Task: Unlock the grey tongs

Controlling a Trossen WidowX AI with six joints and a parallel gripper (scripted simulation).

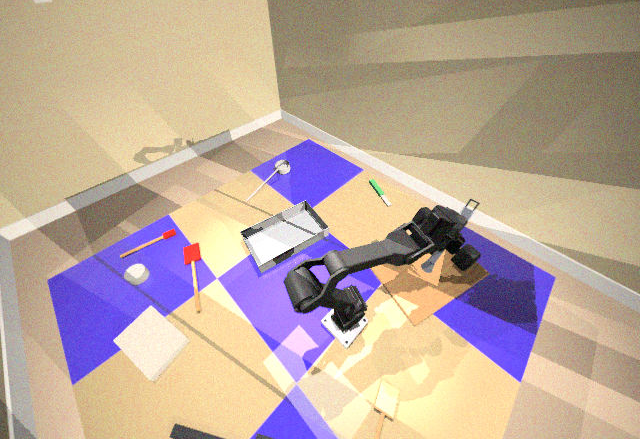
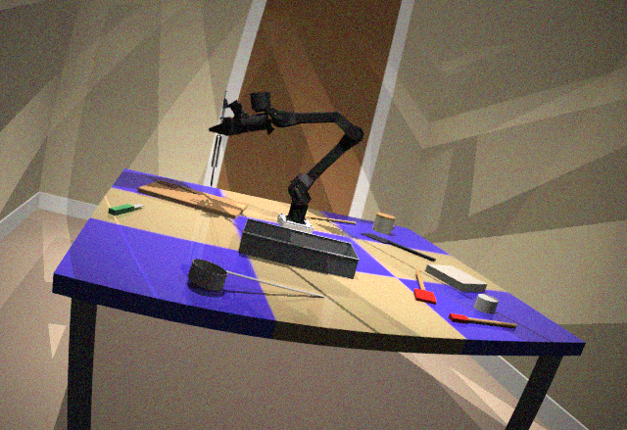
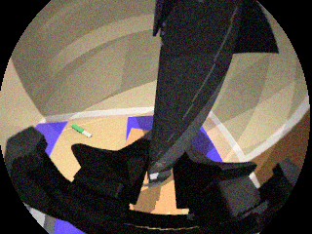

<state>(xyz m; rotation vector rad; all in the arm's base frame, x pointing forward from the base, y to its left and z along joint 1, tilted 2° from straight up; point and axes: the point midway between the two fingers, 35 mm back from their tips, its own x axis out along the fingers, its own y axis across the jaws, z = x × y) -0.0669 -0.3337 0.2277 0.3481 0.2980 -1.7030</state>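
My gripper tip is 10 mm short of the wooden board and 240 mm above it. Also, from my gripper tip: roasting tin (460 mm ahead, 330 mm to the left, 220 mm below); white block (380 mm ahead, 850 mm to the left, 240 mm below); green tool (390 mm ahead, 160 mm to the right, 240 mm below).
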